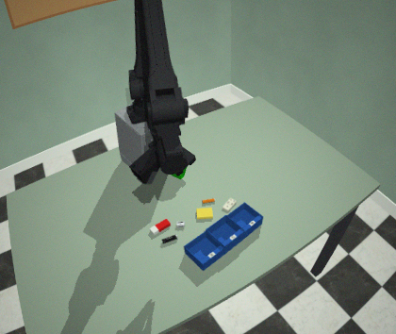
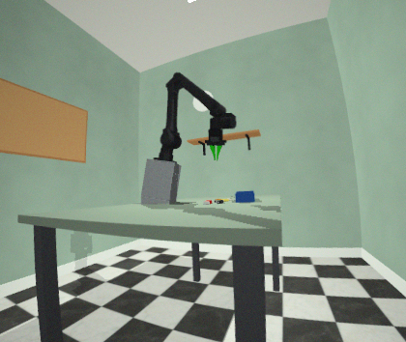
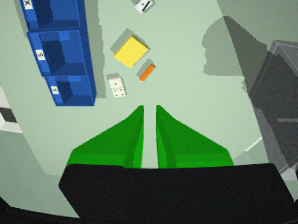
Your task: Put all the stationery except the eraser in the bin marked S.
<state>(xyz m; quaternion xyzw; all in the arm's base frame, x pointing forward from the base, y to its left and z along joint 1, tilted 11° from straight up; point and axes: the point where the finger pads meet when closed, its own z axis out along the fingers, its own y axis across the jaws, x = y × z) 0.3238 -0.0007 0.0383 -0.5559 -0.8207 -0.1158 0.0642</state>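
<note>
Right now my hand is 190 mm above the blue bin row, 110 mm short of it and 90 mm to the right of it. Also, from my hand: yellow pad: 210 mm below, 70 mm to the left, 10 mm behind; white eraser: 210 mm below, 90 mm to the right, 10 mm behind; black item: 210 mm below, 70 mm to the right, 40 mm ahead.
</note>
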